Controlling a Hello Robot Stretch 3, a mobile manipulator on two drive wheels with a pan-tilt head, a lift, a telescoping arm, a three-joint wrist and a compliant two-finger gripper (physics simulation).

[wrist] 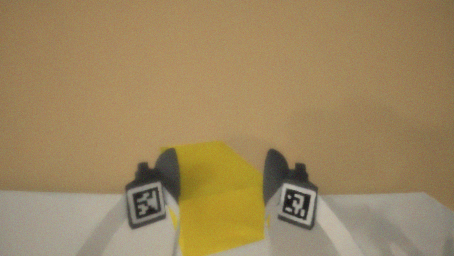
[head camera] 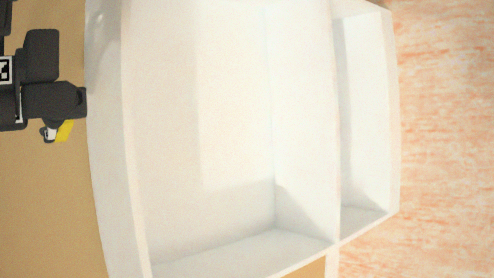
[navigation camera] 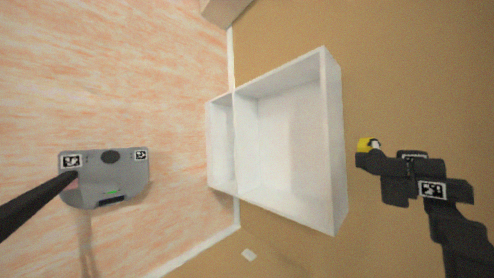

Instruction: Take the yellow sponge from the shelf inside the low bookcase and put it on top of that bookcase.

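Pixels of known places: gripper, fingertip midpoint: [wrist: 222, 168]; robot's base at its link origin: [navigation camera: 110, 156].
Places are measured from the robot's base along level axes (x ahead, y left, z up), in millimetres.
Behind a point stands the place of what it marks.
The yellow sponge [head camera: 64, 131] {z 1157, x 21, y -743 mm} [navigation camera: 365, 145] {z 1168, x 13, y -723 mm} [wrist: 220, 200] {z 1183, x -17, y -715 mm} is held between the two fingertips. My gripper [head camera: 56, 133] [navigation camera: 371, 145] {z 1190, x -17, y -749 mm} [wrist: 222, 168] {z 1190, x -17, y -749 mm} is shut on it. The head and navigation views show the scene turned on its side. The white low bookcase [head camera: 106, 150] {z 1060, x 70, y -769 mm} [navigation camera: 334, 145] {z 1060, x 13, y -733 mm} [wrist: 55, 220] {z 1060, x 216, y -857 mm} has its top panel at the left in the head view and at the right in the navigation view. The sponge is beyond that panel, above the bookcase top, with a gap showing in the navigation view. The wrist partly hides the sponge and one finger in the head view.
A tan wall [head camera: 45, 210] {z 1194, x 220, y -970 mm} [navigation camera: 425, 75] {z 1345, x 293, y -970 mm} [wrist: 225, 75] {z 1248, x -20, y -967 mm} is behind the bookcase. My base [navigation camera: 107, 175] {z 160, x -95, y 15 mm} stands on the pinkish floor [head camera: 445, 150] {z 1, x 187, y -455 mm} [navigation camera: 125, 75] {z 0, x 539, y -87 mm} in front of it. A pale box-like object [navigation camera: 222, 10] {z 184, x 1292, y -791 mm} is at the navigation view's top edge. A white wall plate [navigation camera: 248, 254] {z 399, x -862, y -771 mm} is beside the bookcase.
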